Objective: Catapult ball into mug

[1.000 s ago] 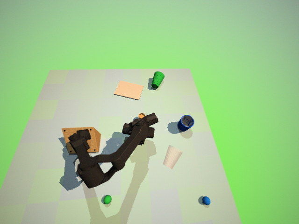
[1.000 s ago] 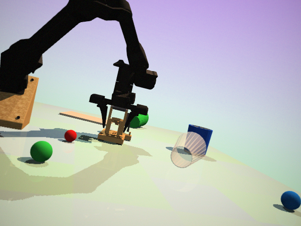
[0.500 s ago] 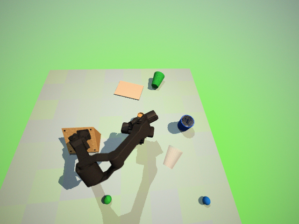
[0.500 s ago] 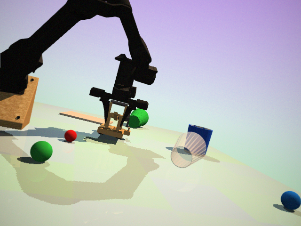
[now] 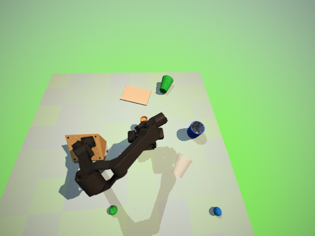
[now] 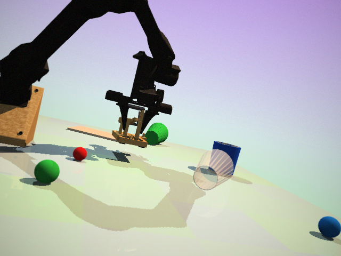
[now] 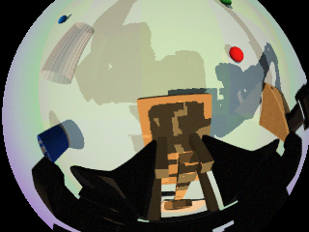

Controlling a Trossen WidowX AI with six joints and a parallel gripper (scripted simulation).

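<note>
The catapult frame lies 50 mm above my gripper tip and 40 mm to the left of it. The rest, counted from my gripper tip: blue mug 330 mm ahead, 50 mm below, 30 mm to the left; then wooden catapult 60 mm to the left, 20 mm ahead, 20 mm above; then red ball 140 mm behind, 120 mm to the right, 60 mm below.
</note>
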